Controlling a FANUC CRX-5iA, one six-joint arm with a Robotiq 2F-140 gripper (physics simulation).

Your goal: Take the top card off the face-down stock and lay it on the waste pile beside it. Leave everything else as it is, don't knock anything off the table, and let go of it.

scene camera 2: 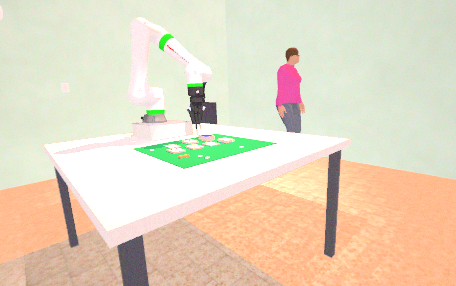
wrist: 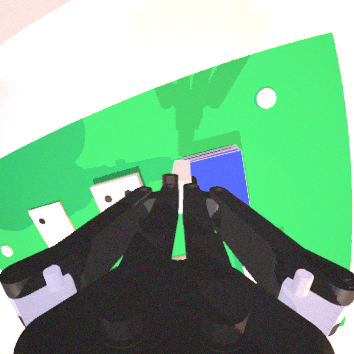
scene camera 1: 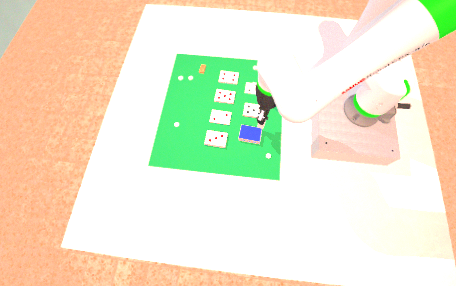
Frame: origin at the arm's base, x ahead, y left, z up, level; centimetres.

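Seen in the pictures: gripper, fingertip midpoint: (scene camera 2: 198, 134) (wrist: 181, 171) (scene camera 1: 260, 126); arm's base at its link origin: (scene camera 2: 156, 122) (scene camera 1: 361, 110).
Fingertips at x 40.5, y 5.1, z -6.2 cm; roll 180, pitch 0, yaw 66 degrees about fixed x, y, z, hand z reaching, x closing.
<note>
Pixels of each thing's top centre, then the offset from my fingertips to it. Level surfaces: height alone.
- face-down stock at its top centre: (wrist: 219, 193) (scene camera 1: 250, 133) (scene camera 2: 206, 135) dx +4.3, dy +2.8, dz -0.7 cm
- green mat at its surface level: dz -3.4 cm
- face-up pile with black pips, top centre: (wrist: 124, 212) (scene camera 1: 253, 110) dx +2.6, dy -9.2, dz -2.2 cm
- face-up pile with red pips, top centre: (scene camera 1: 216, 138) dx +18.7, dy +5.0, dz -1.9 cm
- small orange block at its top centre: (scene camera 2: 183, 155) (scene camera 1: 202, 68) dx +27.2, dy -32.2, dz -2.6 cm
- table at its surface level: dz -3.6 cm
The face-down stock (scene camera 1: 250, 133) (scene camera 2: 206, 136) (wrist: 221, 175) is a squared stack with a blue top, lying on the green mat (scene camera 1: 167, 150) (scene camera 2: 186, 163) (wrist: 300, 150). A face-up pile with black pips (scene camera 1: 251, 110) (wrist: 119, 189) lies on one side of it, and a face-up pile with red pips (scene camera 1: 216, 139) lies across from it; I cannot tell which is the waste pile. My gripper (scene camera 1: 261, 124) (scene camera 2: 198, 130) (wrist: 181, 171) is shut and empty, its pale fingertips close by the stock's edge nearest the black-pip pile in the wrist view. Their exact height is unclear. The fingers hide part of the stock there.
More face-up cards (scene camera 1: 225, 96) lie in rows on the mat. A small orange block (scene camera 1: 202, 68) (scene camera 2: 184, 156) and several white discs (scene camera 1: 176, 124) (wrist: 266, 98) are on it too. The arm stands on a pale base block (scene camera 1: 350, 150) (scene camera 2: 160, 131). A person (scene camera 2: 290, 90) stands behind the table (scene camera 2: 150, 190).
</note>
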